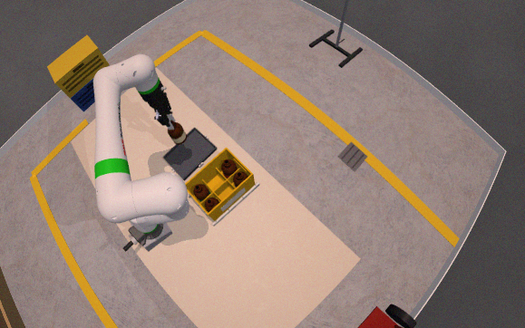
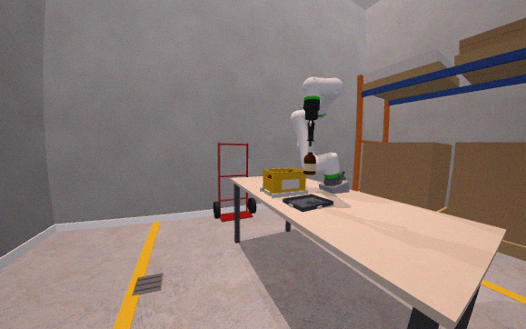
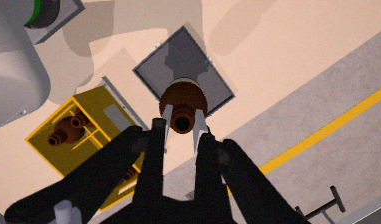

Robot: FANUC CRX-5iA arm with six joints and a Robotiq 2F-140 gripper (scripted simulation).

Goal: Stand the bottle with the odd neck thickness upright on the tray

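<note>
The brown bottle lies 90 mm below my hand. From my hand the other things lie so: yellow crate: 40 mm behind, 290 mm to the right, 270 mm below; then dark tray: 340 mm below.
</note>
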